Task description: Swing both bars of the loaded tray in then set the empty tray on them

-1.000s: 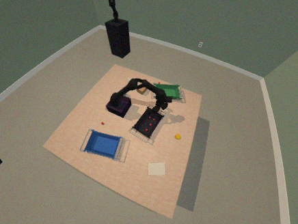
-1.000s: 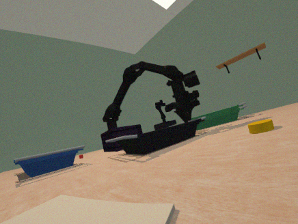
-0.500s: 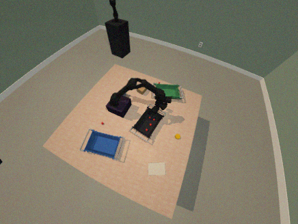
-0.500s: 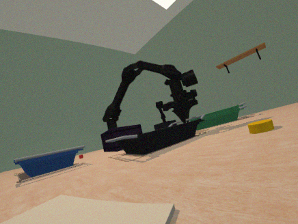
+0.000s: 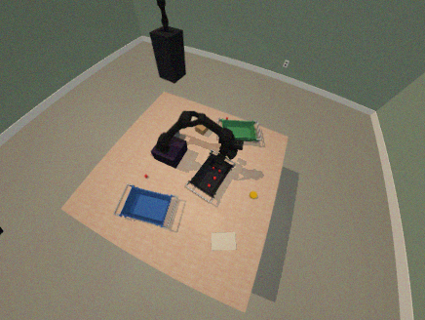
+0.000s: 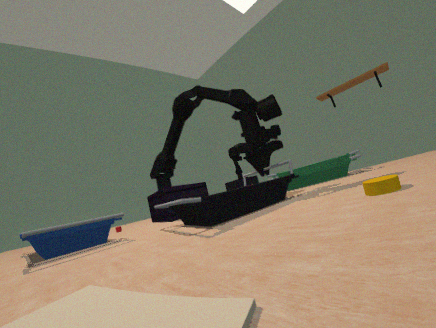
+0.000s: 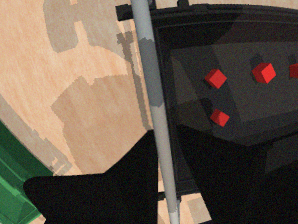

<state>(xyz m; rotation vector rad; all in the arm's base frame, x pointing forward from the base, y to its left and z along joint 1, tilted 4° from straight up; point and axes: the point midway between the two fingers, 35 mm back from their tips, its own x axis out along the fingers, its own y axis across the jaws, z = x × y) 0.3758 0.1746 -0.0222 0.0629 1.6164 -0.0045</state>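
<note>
The blue tray is 530 mm to the right of my gripper tip, 250 mm behind it and 30 mm below it. Also, from my gripper tip: yellow disc: 310 mm ahead, 110 mm to the right, 70 mm below; tan box: 290 mm behind, 210 mm to the left, 50 mm below.
</note>
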